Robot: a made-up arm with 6 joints. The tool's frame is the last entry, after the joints. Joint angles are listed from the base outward. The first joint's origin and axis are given. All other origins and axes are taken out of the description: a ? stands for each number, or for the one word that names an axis. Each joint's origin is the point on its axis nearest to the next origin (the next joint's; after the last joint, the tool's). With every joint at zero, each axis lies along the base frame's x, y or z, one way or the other. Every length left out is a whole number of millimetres.
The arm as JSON. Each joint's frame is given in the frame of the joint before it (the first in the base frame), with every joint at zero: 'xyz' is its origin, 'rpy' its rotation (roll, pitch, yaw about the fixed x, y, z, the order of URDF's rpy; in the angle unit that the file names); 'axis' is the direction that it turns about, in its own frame. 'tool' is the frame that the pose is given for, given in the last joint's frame.
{
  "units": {
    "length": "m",
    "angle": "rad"
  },
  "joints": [
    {
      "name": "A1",
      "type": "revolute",
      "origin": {
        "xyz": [
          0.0,
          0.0,
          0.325
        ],
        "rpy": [
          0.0,
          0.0,
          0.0
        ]
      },
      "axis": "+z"
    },
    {
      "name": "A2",
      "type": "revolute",
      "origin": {
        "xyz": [
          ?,
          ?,
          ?
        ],
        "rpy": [
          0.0,
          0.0,
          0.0
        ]
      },
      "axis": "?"
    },
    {
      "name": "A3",
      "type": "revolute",
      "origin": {
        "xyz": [
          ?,
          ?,
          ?
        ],
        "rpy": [
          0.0,
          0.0,
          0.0
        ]
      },
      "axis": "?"
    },
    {
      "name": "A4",
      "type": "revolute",
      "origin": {
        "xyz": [
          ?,
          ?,
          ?
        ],
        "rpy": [
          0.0,
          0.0,
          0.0
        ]
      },
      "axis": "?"
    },
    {
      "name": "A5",
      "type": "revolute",
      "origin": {
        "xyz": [
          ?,
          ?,
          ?
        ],
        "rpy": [
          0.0,
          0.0,
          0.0
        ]
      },
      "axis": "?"
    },
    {
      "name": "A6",
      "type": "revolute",
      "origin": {
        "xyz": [
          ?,
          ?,
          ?
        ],
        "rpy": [
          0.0,
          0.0,
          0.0
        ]
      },
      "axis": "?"
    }
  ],
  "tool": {
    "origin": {
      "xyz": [
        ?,
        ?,
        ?
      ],
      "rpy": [
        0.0,
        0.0,
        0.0
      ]
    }
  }
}
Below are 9 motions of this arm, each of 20 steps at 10 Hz.
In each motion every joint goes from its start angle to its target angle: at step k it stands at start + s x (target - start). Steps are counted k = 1, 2, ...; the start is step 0. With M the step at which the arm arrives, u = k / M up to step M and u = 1 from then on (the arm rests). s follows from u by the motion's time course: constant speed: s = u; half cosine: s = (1 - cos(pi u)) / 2; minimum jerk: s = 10 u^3 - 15 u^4 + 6 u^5.
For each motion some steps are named. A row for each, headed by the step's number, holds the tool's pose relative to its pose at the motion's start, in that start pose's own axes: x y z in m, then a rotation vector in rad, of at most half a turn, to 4 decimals.
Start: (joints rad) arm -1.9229 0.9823 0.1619 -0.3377 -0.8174 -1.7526
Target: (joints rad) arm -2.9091 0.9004 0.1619 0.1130 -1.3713 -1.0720
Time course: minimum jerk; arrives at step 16
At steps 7, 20:
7: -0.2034 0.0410 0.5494 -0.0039 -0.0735 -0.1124
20: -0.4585 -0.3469 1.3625 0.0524 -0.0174 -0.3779

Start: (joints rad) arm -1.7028 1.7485 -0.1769 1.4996 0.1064 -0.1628
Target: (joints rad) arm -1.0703 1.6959 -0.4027 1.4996 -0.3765 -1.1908
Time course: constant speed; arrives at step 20
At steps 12, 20:
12: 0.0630 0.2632 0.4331 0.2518 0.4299 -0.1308
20: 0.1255 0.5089 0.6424 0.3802 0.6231 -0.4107

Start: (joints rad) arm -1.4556 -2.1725 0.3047 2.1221 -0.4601 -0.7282
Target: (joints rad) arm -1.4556 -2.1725 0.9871 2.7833 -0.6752 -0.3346
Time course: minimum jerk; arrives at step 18
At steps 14, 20:
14: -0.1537 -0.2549 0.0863 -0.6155 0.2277 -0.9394
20: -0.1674 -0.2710 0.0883 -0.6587 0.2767 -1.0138

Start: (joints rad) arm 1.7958 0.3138 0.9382 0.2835 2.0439 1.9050
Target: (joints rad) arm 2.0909 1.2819 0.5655 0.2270 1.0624 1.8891
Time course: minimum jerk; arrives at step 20
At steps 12, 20:
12: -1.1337 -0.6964 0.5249 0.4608 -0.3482 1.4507
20: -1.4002 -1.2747 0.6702 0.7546 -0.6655 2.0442

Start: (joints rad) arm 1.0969 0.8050 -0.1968 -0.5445 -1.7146 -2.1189
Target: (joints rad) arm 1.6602 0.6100 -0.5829 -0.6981 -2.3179 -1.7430
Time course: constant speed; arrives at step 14
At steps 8, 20:
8: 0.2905 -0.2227 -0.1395 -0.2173 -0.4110 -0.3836
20: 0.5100 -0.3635 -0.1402 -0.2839 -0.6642 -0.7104

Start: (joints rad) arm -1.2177 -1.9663 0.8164 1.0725 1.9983 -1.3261
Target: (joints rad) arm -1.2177 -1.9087 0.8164 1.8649 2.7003 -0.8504
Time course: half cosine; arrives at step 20
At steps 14, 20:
14: 0.0915 -0.0685 -0.1390 0.0860 0.1881 0.6662
20: 0.1083 -0.0782 -0.1893 0.1625 0.1641 0.8174

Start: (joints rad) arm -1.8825 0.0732 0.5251 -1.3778 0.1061 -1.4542
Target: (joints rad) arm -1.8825 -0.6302 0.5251 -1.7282 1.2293 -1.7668
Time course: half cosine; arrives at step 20
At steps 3, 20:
3: -0.0350 0.0136 -0.0473 0.0411 0.0272 0.0715
20: -0.8874 0.1951 -0.6172 1.0157 0.4178 1.0854

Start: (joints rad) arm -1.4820 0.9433 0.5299 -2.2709 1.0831 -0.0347
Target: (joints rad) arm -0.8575 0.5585 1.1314 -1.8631 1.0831 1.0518
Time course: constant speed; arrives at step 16
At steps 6, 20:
6: -0.4748 -0.0045 -0.0213 -0.3493 0.3546 0.3231
20: -1.2253 0.0457 0.2935 -0.6383 0.6527 0.9714

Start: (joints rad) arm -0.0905 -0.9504 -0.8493 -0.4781 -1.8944 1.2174
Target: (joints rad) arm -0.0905 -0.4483 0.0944 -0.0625 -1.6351 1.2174
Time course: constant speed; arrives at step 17
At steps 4, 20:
4: -0.2144 -0.0221 0.0975 -0.0132 0.0457 -0.1826
20: -0.8114 -0.1322 0.3920 -0.0382 0.1660 -0.7902

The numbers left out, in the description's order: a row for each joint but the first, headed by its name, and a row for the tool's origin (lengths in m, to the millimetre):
A2: xyz 0.0 0.0 0.0, axis +y
A3: xyz 0.0 0.0 1.357, axis -y
A4: xyz 0.627 0.0 0.0, axis -x
A5: xyz 0.0 -0.273 0.0, axis -y
A6: xyz 0.0 0.0 0.0, axis -x
tool: xyz 0.0 0.0 0.0

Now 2 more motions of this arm.
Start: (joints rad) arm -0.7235 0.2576 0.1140 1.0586 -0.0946 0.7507
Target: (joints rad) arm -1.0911 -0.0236 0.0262 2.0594 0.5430 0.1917
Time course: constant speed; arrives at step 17
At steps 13, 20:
13: -0.3495 -0.0932 -0.0420 -0.3317 -0.1300 -0.1620
20: -0.4379 -0.0893 -0.0132 -0.4279 -0.1838 -0.0754

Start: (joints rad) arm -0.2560 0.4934 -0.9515 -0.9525 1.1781 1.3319
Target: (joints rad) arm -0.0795 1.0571 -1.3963 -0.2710 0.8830 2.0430
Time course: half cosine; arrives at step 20
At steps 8, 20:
8: 0.0662 0.0609 0.0190 -0.6059 -0.1156 0.3522
20: 0.1665 0.2195 0.0867 -1.6142 -0.5159 1.1133

